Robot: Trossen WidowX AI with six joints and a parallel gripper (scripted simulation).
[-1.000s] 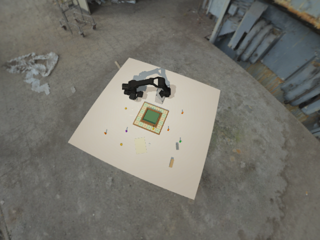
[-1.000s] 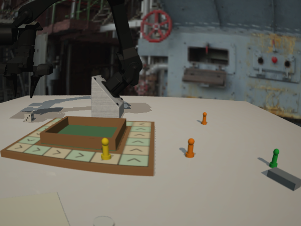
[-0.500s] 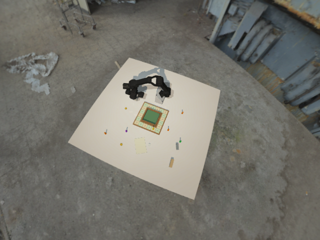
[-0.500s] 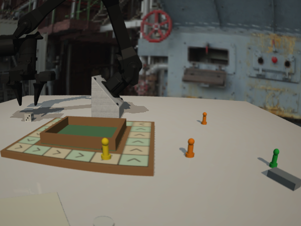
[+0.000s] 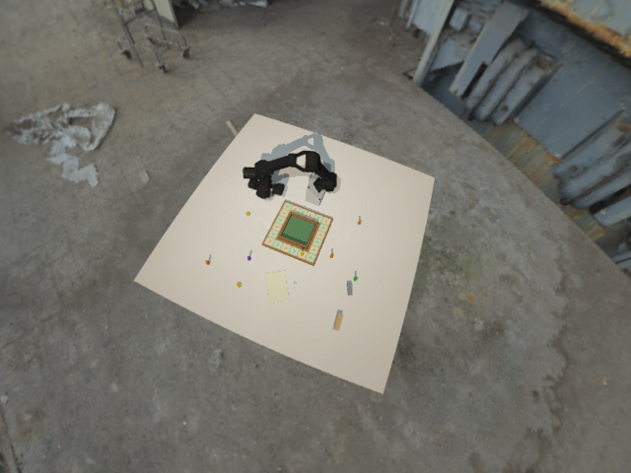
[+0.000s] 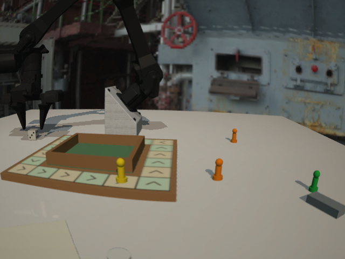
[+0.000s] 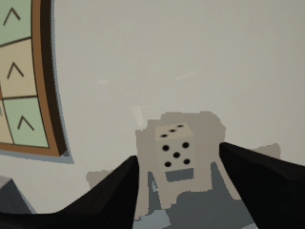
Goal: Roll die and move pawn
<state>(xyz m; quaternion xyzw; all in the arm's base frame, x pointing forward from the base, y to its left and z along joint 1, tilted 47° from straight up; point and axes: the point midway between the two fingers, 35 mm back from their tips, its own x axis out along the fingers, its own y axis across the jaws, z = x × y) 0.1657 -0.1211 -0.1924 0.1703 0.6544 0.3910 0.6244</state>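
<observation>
The white die is 1 cm below my gripper tip. From my gripper tip the other things lie so: pale card 40 cm ahead, 31 cm to the left, 2 cm below; then green tray floor 26 cm to the left, 10 cm ahead, 2 cm below; then yellow pawn 34 cm to the left, 20 cm ahead.
</observation>
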